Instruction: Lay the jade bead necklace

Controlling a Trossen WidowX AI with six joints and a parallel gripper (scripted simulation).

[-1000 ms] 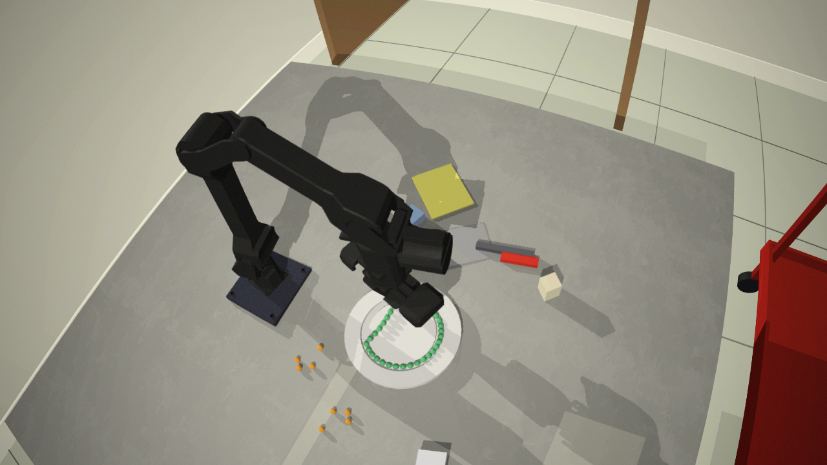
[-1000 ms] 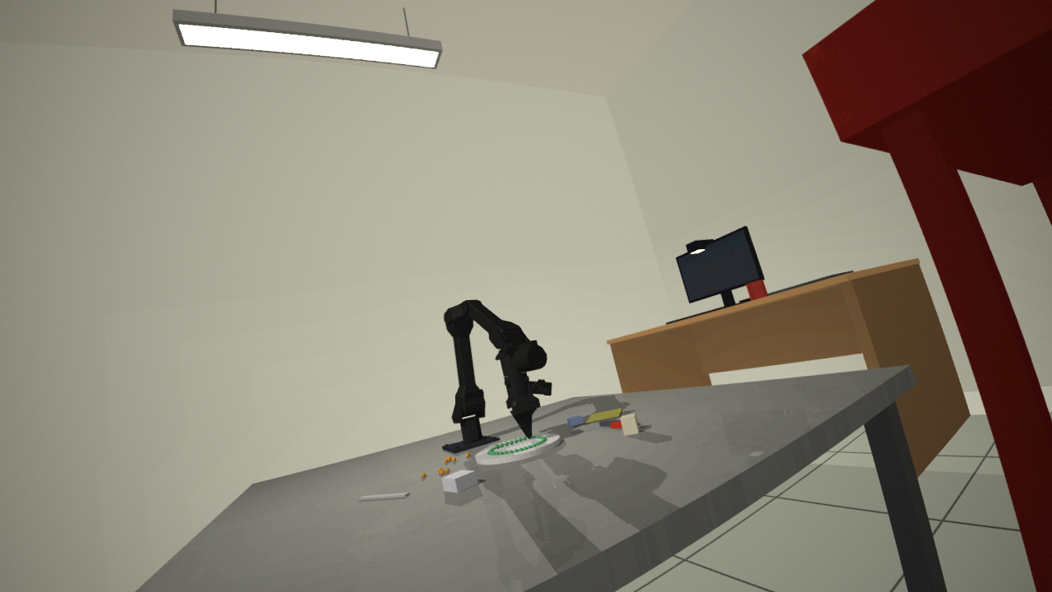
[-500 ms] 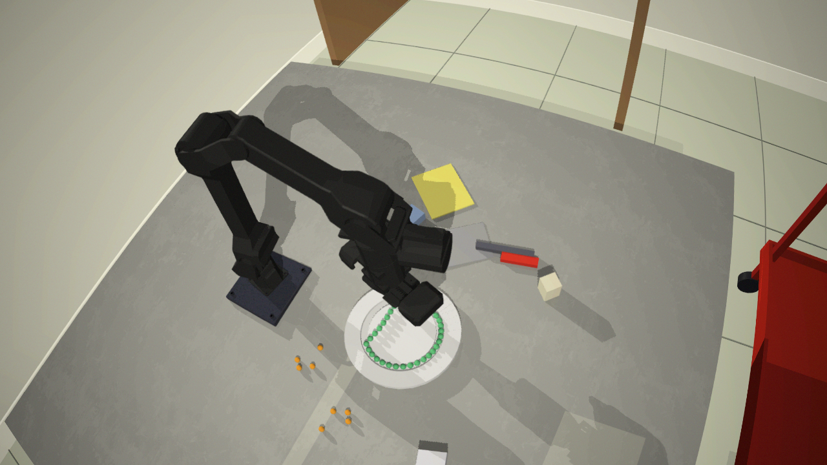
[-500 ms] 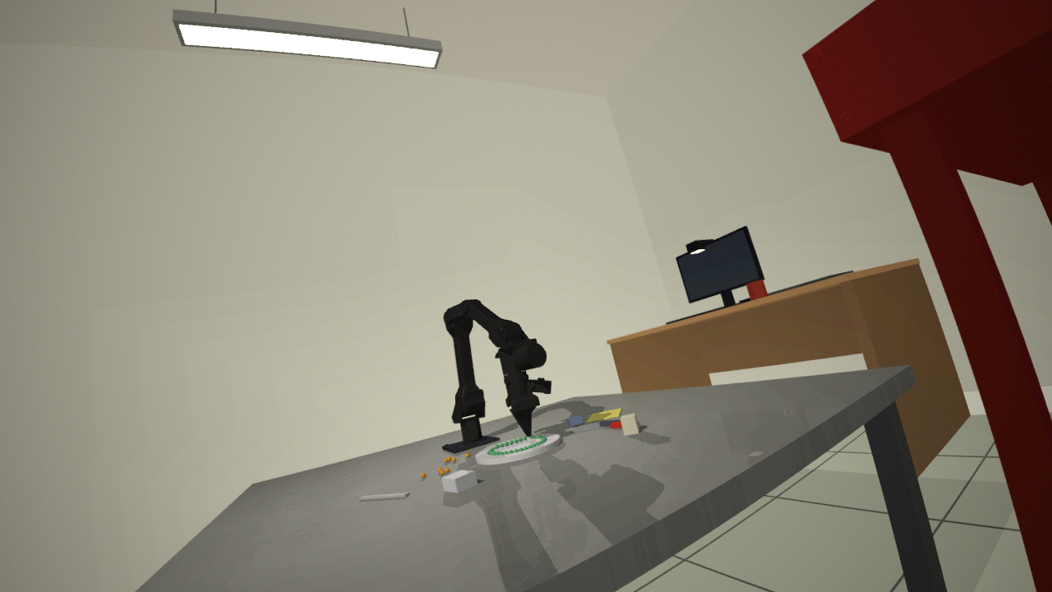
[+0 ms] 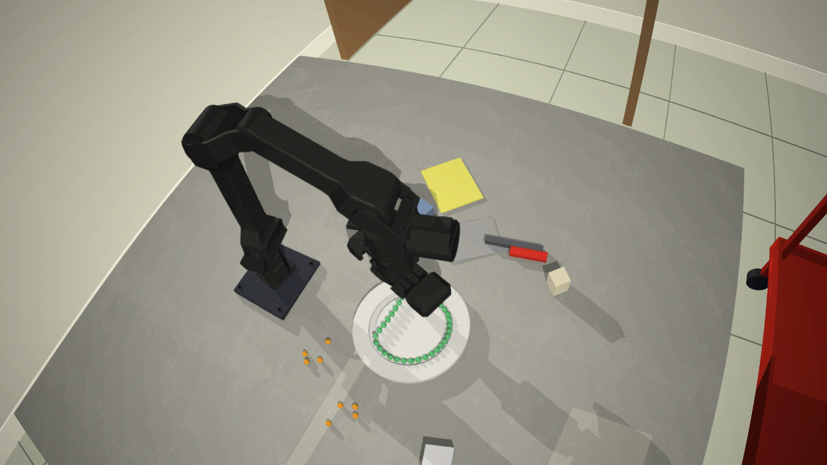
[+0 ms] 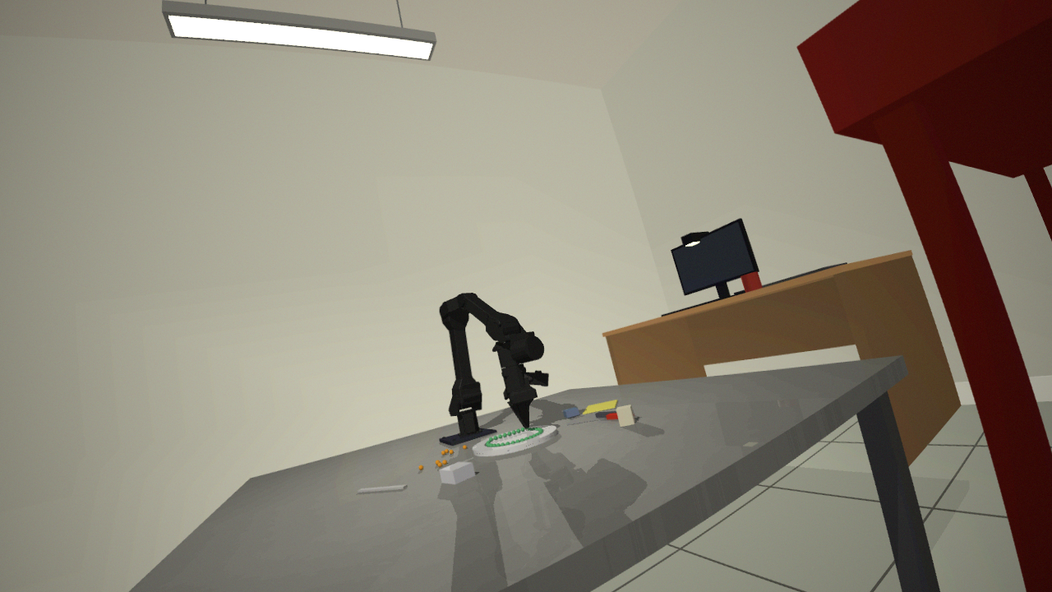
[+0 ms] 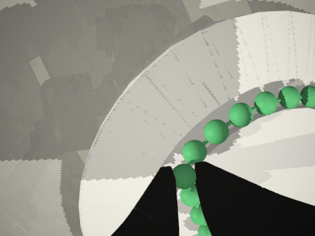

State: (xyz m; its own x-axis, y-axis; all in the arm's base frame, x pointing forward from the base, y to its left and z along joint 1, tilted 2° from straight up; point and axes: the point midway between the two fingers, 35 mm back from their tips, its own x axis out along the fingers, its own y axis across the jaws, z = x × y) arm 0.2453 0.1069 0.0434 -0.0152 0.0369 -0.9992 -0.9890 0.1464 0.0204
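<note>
The inner disc lies 40 mm ahead of my gripper tip, 50 mm to the right of it and 10 mm below it. Also, from my gripper tip: blue cube: 90 mm behind, 160 mm to the left, 10 mm below; grey sheet: 30 mm ahead, 160 mm to the left, 20 mm below; bead board: 40 mm ahead, 50 mm to the right, 10 mm below.
</note>
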